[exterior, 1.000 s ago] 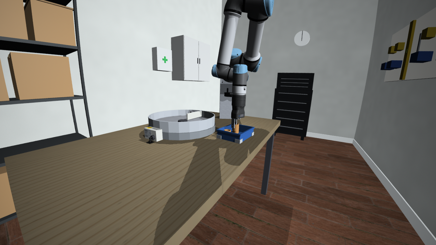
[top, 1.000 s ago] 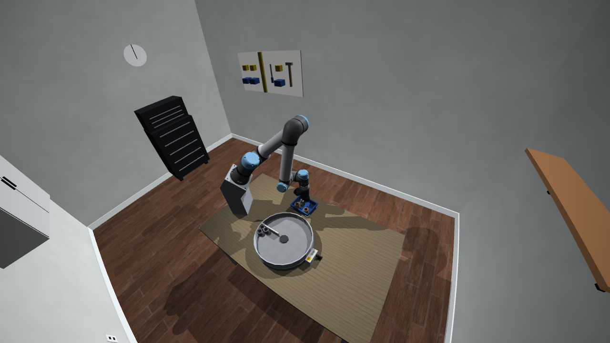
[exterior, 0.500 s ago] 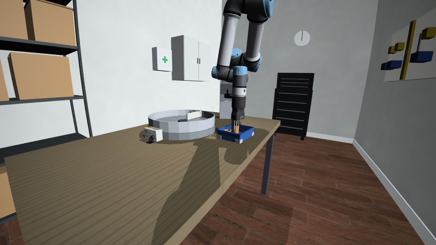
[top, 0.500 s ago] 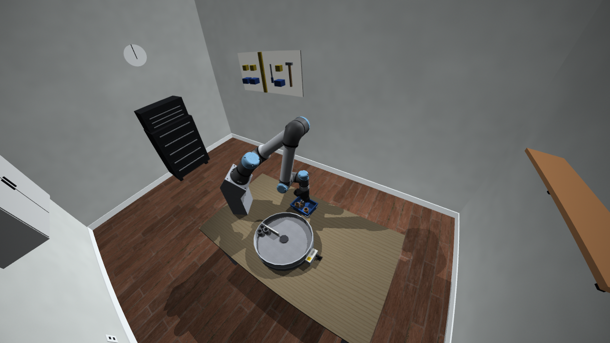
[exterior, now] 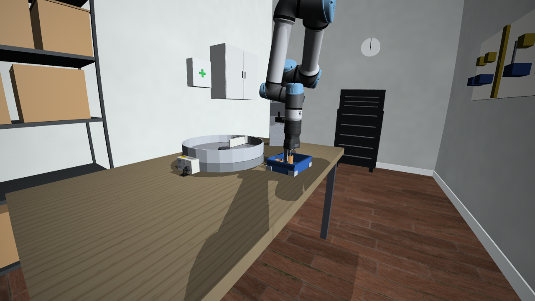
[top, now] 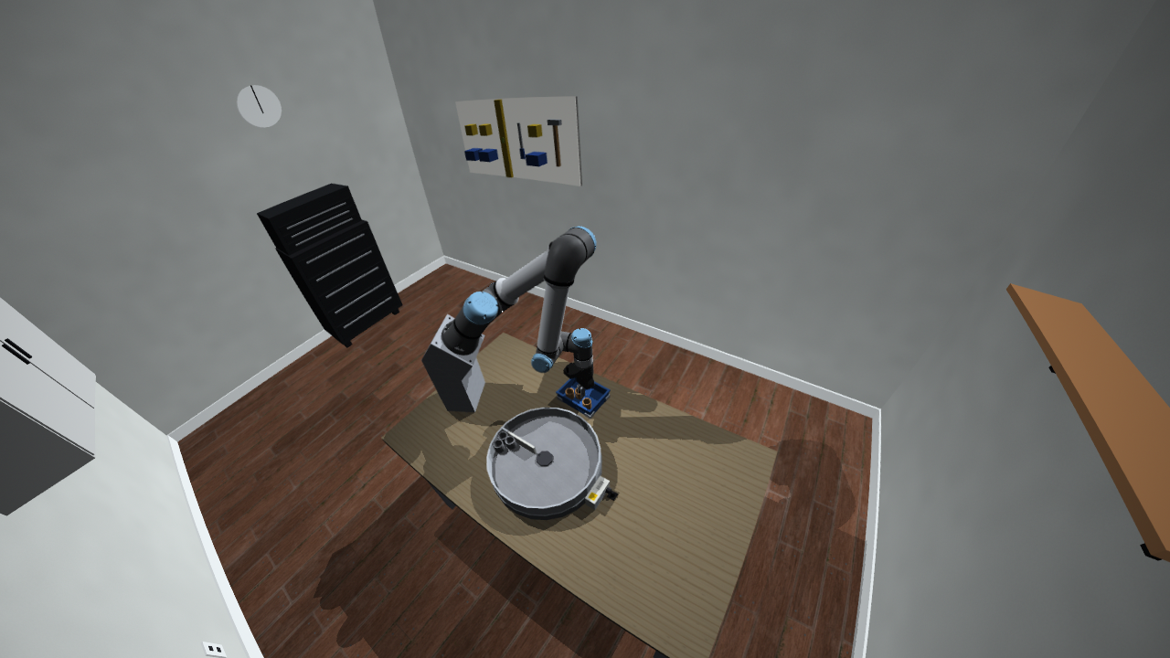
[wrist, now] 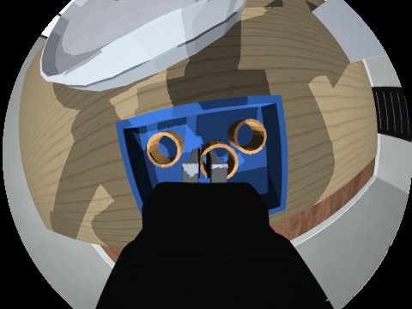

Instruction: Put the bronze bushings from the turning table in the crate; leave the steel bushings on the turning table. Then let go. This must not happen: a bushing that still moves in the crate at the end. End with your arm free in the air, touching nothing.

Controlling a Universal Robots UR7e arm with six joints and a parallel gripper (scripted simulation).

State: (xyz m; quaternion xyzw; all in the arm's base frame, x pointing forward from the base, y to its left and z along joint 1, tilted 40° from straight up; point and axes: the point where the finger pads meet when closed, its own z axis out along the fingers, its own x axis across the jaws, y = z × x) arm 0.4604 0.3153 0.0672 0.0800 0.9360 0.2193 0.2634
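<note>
Now: hand 1 cm past the blue crate, 1 cm to the right of it and 3 cm above it. Also, from my hand: round grey turning table 13 cm ahead, 32 cm to the right.
</note>
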